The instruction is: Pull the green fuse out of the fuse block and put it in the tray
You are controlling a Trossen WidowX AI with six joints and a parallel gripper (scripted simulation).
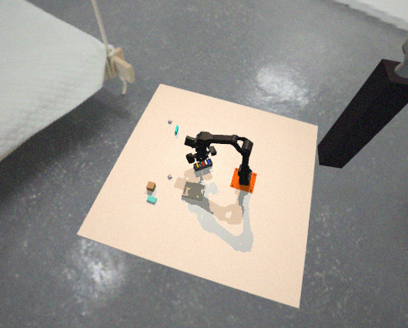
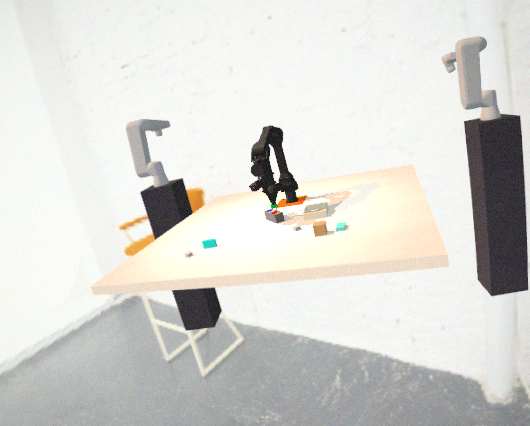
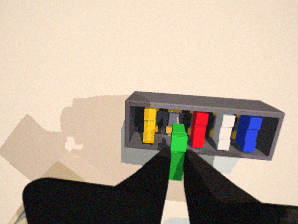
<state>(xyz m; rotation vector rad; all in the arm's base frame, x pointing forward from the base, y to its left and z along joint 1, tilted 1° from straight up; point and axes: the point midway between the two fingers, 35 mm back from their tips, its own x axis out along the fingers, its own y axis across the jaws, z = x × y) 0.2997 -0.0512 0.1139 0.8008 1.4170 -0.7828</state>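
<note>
Now: the tray 10 mm ahead of my gripper tip, 180 mm to the left of it and 70 mm below it. The rest, counted from my gripper tip: brown block: 280 mm ahead, 200 mm to the left, 60 mm below; green fuse: 10 mm below.
</note>
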